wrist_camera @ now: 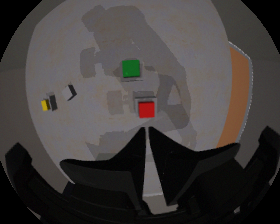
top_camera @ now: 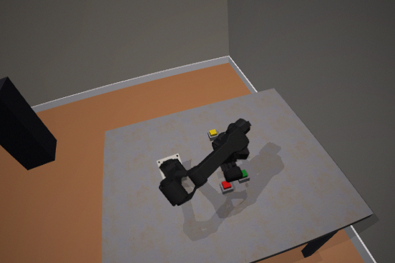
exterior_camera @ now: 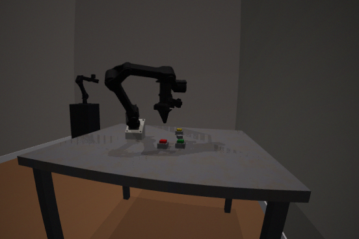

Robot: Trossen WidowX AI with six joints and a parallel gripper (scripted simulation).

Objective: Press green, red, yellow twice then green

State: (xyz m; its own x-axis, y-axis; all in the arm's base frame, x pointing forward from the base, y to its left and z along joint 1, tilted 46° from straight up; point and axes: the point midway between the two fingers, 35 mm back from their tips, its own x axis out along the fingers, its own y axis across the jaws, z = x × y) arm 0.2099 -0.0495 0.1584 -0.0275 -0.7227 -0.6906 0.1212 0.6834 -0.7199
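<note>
My gripper tip is now 7 cm short of the yellow button, 30 cm to the right of it and 9 cm above it. The rest, counted from my gripper tip: small grey block 7 cm ahead, 19 cm to the left, 12 cm below; then green button 8 cm ahead, 1 cm to the left, 9 cm below; then red button 1 cm behind, 1 cm to the right, 9 cm below.
</note>
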